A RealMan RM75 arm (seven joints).
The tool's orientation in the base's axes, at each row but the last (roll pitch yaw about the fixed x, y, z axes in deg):
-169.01, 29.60, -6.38
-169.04, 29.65, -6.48
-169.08, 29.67, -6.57
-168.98, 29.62, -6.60
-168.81, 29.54, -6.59
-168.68, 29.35, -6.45
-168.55, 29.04, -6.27
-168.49, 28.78, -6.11
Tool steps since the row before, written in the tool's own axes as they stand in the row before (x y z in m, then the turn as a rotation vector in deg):
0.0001, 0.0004, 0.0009, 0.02, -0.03, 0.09
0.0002, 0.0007, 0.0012, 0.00, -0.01, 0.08
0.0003, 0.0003, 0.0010, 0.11, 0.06, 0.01
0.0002, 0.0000, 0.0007, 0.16, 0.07, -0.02
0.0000, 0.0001, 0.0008, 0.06, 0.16, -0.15
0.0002, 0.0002, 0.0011, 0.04, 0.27, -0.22
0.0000, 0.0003, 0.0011, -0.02, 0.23, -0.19
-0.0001, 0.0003, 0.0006, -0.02, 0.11, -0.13
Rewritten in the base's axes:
-0.0004, -0.0002, -0.0009, -0.02, 0.05, -0.08
-0.0005, -0.0004, -0.0012, -0.03, 0.03, -0.07
-0.0003, -0.0001, -0.0011, 0.08, -0.07, -0.07
-0.0001, 0.0002, -0.0007, 0.13, -0.09, -0.07
-0.0004, 0.0001, -0.0007, 0.09, -0.20, 0.07
-0.0004, 0.0001, -0.0011, 0.08, -0.32, 0.12
-0.0006, 0.0000, -0.0010, 0.02, -0.27, 0.13
-0.0004, -0.0001, -0.0005, 0.02, -0.14, 0.10

